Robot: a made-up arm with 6 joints. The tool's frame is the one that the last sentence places.
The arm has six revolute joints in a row. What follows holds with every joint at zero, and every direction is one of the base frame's. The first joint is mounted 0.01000 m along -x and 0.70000 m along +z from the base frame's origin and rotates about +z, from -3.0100 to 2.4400 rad. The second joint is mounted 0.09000 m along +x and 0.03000 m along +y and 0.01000 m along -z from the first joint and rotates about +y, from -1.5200 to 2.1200 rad. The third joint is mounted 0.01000 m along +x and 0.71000 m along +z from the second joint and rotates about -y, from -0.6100 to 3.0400 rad. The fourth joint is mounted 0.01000 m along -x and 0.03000 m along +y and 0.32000 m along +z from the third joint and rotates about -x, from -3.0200 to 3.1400 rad. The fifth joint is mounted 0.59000 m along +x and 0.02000 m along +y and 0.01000 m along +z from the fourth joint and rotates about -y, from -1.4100 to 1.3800 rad. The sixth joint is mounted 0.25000 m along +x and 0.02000 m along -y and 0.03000 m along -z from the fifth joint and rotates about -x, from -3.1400 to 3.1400 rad. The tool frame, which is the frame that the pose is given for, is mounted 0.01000 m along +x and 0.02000 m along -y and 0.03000 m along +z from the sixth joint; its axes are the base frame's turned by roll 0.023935, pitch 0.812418 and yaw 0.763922 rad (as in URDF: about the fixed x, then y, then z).
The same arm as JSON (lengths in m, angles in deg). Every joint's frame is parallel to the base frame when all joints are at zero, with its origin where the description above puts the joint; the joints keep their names.
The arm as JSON. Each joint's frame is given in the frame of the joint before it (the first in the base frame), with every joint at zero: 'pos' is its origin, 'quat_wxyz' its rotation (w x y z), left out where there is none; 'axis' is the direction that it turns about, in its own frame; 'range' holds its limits. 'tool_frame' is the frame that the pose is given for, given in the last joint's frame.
{
  "length_unit": "m",
  "angle_unit": "deg",
  "joints": [
    {
      "joint": "joint 1",
      "pos": [
        -0.01,
        0.0,
        0.7
      ],
      "axis": "+z",
      "range": [
        -172.46,
        139.8
      ]
    },
    {
      "joint": "joint 2",
      "pos": [
        0.09,
        0.03,
        -0.01
      ],
      "axis": "+y",
      "range": [
        -87.09,
        121.47
      ]
    },
    {
      "joint": "joint 3",
      "pos": [
        0.01,
        0.0,
        0.71
      ],
      "axis": "-y",
      "range": [
        -34.95,
        174.18
      ]
    },
    {
      "joint": "joint 4",
      "pos": [
        -0.01,
        0.03,
        0.32
      ],
      "axis": "-x",
      "range": [
        -173.03,
        179.91
      ]
    },
    {
      "joint": "joint 5",
      "pos": [
        0.59,
        0.02,
        0.01
      ],
      "axis": "-y",
      "range": [
        -80.79,
        79.07
      ]
    },
    {
      "joint": "joint 6",
      "pos": [
        0.25,
        -0.02,
        -0.03
      ],
      "axis": "-x",
      "range": [
        -179.91,
        179.91
      ]
    }
  ],
  "tool_frame": {
    "pos": [
      0.01,
      -0.02,
      0.03
    ],
    "quat_wxyz": [
      0.854127,
      -0.137069,
      0.370726,
      0.337997
    ]
  }
}

